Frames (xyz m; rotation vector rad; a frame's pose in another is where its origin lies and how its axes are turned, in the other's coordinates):
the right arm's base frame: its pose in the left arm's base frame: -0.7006 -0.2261 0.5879 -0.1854 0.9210 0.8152
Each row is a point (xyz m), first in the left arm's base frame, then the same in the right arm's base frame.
Working: the left arm's base frame: its pose in the right arm's base frame: 0.8102 -0.4413 0.1910 0.1854 -0.9210 -0.8152

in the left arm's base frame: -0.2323 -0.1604 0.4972
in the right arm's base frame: 0.2629 -0.2973 0.2727
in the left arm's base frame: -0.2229 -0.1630 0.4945
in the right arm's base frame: 0.2667 -0.3061 0.2758
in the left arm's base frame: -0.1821 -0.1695 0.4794
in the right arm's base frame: 0.2885 -0.3418 0.2894
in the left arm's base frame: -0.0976 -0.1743 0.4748
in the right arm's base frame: 0.3178 -0.4048 0.3379
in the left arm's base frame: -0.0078 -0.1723 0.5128
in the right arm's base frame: 0.3199 -0.4587 0.4192
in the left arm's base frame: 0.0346 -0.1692 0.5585
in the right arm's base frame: 0.3008 -0.4775 0.4755
